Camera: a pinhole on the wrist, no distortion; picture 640 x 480 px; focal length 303.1 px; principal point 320.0 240.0 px. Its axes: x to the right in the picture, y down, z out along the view. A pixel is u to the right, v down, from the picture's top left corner.
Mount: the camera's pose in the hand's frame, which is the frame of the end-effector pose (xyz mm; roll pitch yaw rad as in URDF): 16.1 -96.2 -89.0 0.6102 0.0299 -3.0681
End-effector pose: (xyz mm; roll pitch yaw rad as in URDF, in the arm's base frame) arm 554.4 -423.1 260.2 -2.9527 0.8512 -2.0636
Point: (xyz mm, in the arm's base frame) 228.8 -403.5 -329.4
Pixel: outside the picture
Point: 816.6 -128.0 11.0
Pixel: 354.7 381.3
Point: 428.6 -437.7 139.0
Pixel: 90.4 64.9
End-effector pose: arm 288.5 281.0 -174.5 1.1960 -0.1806 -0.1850
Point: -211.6 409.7 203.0
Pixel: 555.6 47.8
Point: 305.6 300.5 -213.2
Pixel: 332.9 150.1
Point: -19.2 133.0 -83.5
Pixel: 522.2 282.4
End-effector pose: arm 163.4 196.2 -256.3 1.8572 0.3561 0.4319
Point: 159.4 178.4 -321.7
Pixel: 313.2 336.1
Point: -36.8 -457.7 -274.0
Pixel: 533.4 386.2
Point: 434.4 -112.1 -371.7
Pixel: 217.9 347.7
